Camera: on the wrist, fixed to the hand. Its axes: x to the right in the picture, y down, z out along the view.
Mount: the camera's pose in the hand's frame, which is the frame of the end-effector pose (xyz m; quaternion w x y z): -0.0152 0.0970 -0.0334 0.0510 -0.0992 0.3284 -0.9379
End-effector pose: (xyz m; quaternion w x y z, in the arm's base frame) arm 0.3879 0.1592 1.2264 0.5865 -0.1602 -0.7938 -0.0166
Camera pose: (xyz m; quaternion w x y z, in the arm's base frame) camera 0.4493 0.2404 1.2069 0.2591 0.6836 0.0035 -0.6823
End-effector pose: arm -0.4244 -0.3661 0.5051 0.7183 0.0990 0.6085 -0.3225
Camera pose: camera -0.3956 -0.2681 0.4871 0.4559 0.5310 -0.3918 0.5973
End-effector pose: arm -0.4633 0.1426 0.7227 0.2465 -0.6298 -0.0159 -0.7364
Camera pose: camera -0.4556 0.0515 0.6737 0.7354 -0.2002 0.4375 0.4772
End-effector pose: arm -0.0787 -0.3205 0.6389 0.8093 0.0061 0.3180 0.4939
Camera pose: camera -0.1780 -0.2932 0.6514 0.4007 -0.5404 0.2387 -0.7003
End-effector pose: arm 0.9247 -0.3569 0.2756 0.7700 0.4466 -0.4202 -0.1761
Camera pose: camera 0.9326 -0.2768 0.3409 0.0564 0.3984 0.6678 -0.6262
